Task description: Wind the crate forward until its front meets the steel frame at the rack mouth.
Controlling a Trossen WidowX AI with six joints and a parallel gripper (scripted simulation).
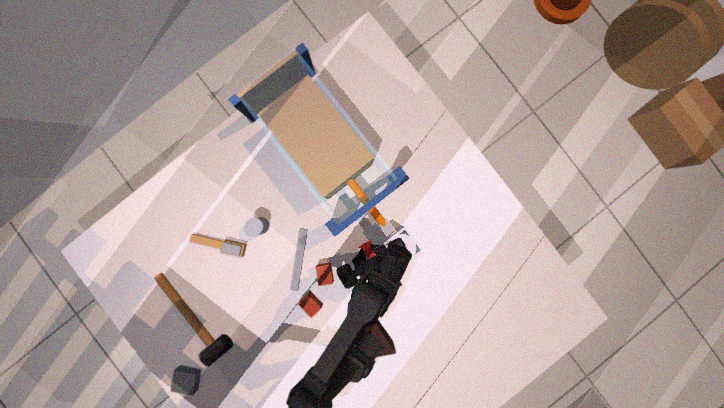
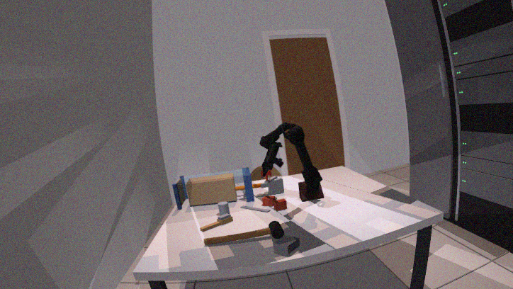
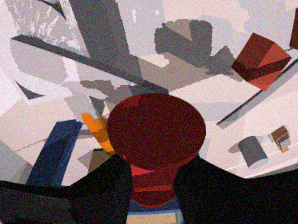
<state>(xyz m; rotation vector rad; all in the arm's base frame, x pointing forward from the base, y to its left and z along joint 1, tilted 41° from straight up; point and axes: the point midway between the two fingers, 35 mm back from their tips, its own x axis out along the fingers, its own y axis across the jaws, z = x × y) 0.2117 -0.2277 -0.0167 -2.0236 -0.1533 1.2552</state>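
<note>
The grey crank bar is 4 cm behind my gripper tip, 3 cm to the right of it and 3 cm below it. From my gripper tip the other things lie so: grey winch 10 cm below, 9 cm behind, 8 cm to the right; red knob 2 cm behind; blue steel frame 9 cm to the right, 8 cm ahead, 3 cm below.
</note>
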